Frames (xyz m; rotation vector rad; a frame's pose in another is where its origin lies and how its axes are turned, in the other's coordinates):
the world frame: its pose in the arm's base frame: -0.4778 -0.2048 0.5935 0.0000 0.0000 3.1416
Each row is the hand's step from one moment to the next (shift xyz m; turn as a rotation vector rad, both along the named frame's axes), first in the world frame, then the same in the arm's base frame.
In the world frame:
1: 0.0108 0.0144 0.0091 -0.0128 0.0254 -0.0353
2: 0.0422 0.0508 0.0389 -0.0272 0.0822 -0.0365
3: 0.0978 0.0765 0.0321 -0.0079 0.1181 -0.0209
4: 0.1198 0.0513 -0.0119 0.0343 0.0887 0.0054
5: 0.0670 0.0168 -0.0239 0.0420 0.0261 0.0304
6: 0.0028 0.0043 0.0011 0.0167 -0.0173 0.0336
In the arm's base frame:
1: -0.0108 -0.0144 0.0091 0.0128 -0.0254 -0.0353
2: -0.0422 -0.0508 0.0389 0.0272 -0.0822 -0.0365
3: -0.0978 -0.0765 0.0321 0.0079 -0.1181 -0.0209
4: -0.1198 -0.0513 -0.0119 -0.0343 -0.0887 0.0054
5: -0.0670 -0.0168 -0.0239 -0.0420 -0.0261 0.0304
6: -0.0028 -0.0043 0.0011 -0.0167 0.0173 0.0336

